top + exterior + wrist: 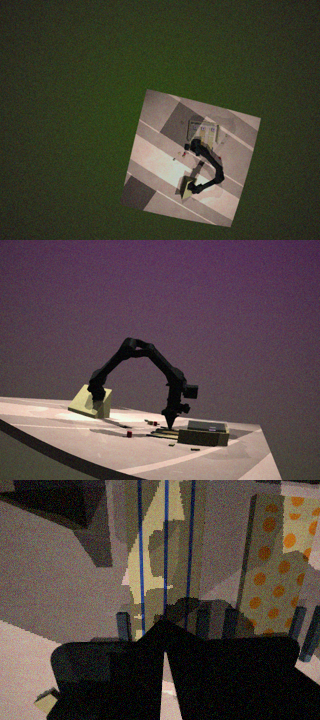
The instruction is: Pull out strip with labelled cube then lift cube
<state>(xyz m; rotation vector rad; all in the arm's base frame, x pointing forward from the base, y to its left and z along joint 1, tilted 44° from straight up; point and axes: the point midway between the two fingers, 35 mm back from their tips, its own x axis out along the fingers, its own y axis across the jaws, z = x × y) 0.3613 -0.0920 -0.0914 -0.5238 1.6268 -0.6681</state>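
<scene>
Right now my gripper tip is 110 mm past the small tan block and 80 mm to the right of it.
</scene>
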